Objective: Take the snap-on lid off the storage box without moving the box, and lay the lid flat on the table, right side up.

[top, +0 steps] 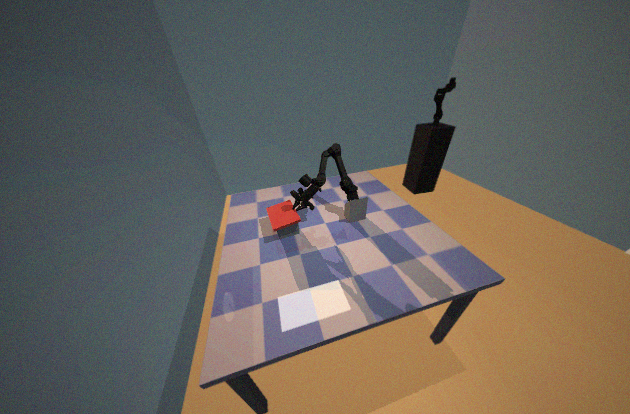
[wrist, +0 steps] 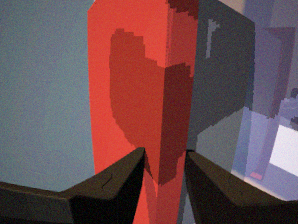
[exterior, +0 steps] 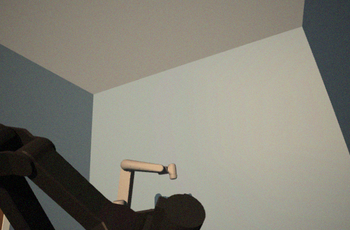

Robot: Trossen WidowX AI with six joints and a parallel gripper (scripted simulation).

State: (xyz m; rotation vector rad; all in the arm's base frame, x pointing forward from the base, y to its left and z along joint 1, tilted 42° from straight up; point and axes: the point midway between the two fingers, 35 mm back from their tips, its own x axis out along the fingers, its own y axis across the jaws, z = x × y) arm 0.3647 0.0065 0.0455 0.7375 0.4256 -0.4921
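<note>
The red lid lies 7 cm ahead of my gripper tip and 2 cm to the left of it. The rest, counted from my gripper tip: grey storage box 7 cm ahead, 6 cm below, 2 cm to the left.
</note>
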